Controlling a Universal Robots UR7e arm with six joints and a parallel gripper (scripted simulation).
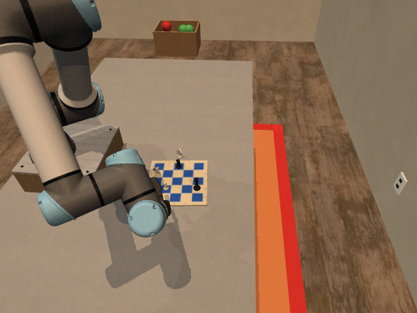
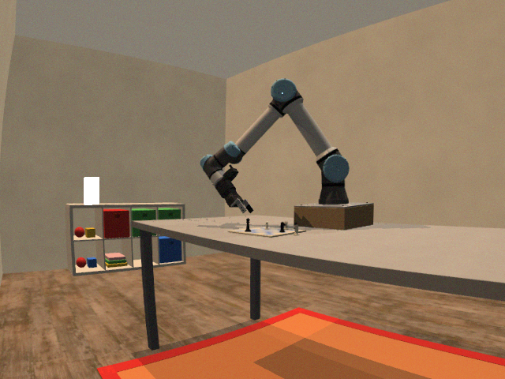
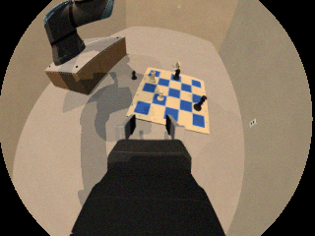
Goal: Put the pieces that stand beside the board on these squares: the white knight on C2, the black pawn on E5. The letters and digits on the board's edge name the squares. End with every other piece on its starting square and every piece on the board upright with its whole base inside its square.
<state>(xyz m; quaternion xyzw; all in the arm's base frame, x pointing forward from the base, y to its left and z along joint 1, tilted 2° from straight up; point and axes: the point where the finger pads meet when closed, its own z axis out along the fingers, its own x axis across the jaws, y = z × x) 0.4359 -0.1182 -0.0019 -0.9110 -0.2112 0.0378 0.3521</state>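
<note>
Now: hand 29 cm to the right of the white knight, 7 cm above it and 2 cm past it. Round my hand: black pawn (17 cm to the left, 14 cm behind, 7 cm below); then white pawn (12 cm to the left, 7 cm below, 2 cm behind); then chessboard (16 cm to the left, 8 cm below, 1 cm ahead).
</note>
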